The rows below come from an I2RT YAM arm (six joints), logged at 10 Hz.
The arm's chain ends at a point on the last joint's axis. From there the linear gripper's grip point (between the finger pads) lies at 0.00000 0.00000 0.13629 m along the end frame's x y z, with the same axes.
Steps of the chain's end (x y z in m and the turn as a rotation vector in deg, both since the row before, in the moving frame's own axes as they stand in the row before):
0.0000, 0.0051, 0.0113, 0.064, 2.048, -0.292
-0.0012, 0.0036, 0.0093, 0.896, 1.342, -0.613
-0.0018, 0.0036, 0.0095, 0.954, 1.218, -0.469
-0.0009, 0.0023, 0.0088, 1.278, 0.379, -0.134
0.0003, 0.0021, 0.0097, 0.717, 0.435, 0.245
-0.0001, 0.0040, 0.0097, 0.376, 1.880, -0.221
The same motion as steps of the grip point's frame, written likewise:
0.0049, 0.0049, 0.0112, 0.064, 2.048, -0.292
0.0020, 0.0015, 0.0092, 0.896, 1.342, -0.613
0.0011, 0.0013, 0.0095, 0.954, 1.218, -0.469
0.0000, -0.0007, 0.0088, 1.278, 0.379, -0.134
0.0013, 0.0004, 0.0097, 0.717, 0.435, 0.245
0.0044, 0.0031, 0.0096, 0.376, 1.880, -0.221

